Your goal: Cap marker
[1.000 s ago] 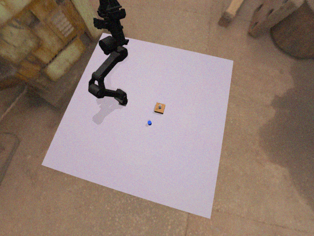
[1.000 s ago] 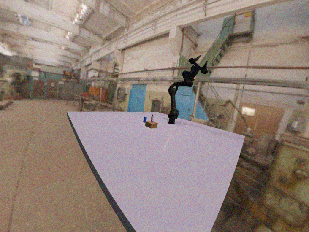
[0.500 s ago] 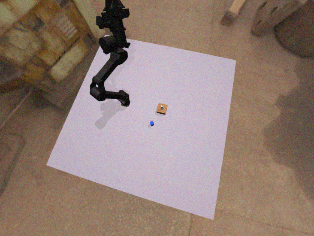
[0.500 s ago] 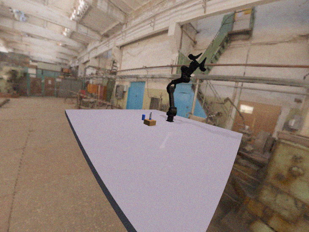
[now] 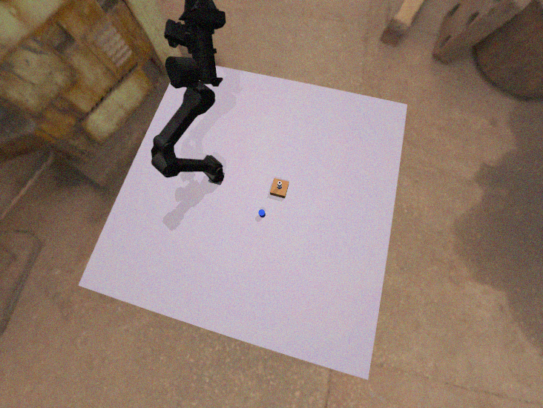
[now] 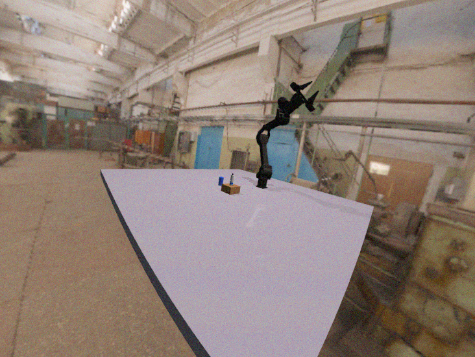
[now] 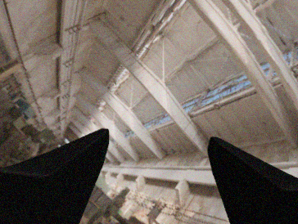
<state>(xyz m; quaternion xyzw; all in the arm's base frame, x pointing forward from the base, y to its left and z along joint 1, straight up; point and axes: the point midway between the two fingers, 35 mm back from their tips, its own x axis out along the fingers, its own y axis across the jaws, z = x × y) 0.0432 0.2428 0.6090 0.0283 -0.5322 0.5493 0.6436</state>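
The blue cap lies 23 cm ahead of my gripper tip, 39 cm to the right of it and 61 cm below it. The rest, counted from my gripper tip: holder block (28 cm ahead, 25 cm to the right, 61 cm below).
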